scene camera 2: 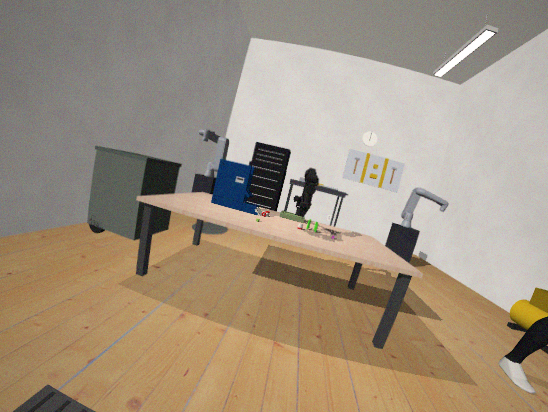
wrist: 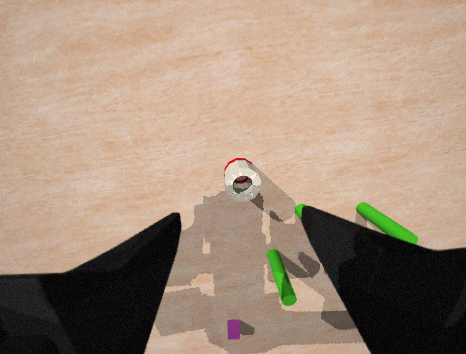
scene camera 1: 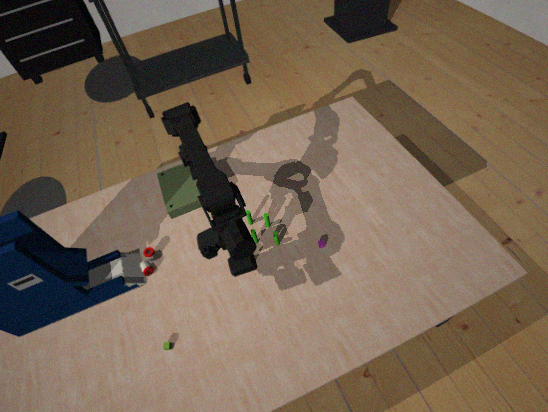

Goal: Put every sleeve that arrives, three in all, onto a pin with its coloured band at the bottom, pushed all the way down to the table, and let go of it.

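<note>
A white sleeve (wrist: 242, 194) (scene camera 2: 300, 226) stands on the table beside the pins, its red band at the bottom; the arm hides it in scene camera 1. My gripper (wrist: 241, 216) is open and empty above the table, with the sleeve ahead of the gap between its fingertips in the wrist view. Several green pins (scene camera 1: 249, 217) (scene camera 1: 267, 220) (scene camera 1: 276, 238) (scene camera 2: 316, 227) (wrist: 282, 277) (wrist: 387, 222) stand upright with no sleeve visible on them; one is partly behind the right finger in the wrist view. Two sleeves with red ends (scene camera 1: 148, 252) (scene camera 1: 148, 270) are at the blue feeder's mouth.
The blue feeder (scene camera 1: 40, 280) (scene camera 2: 232, 185) stands on the table (scene camera 1: 225, 350) (scene camera 2: 175, 199). A green block (scene camera 1: 175, 192) (scene camera 2: 292, 216) lies near the arm's base. A small purple cube (scene camera 1: 322, 243) (scene camera 2: 333, 237) (wrist: 233, 329) lies beyond the pins, and a small green cube (scene camera 1: 167, 345) (scene camera 2: 258, 220) lies in front of the feeder.
</note>
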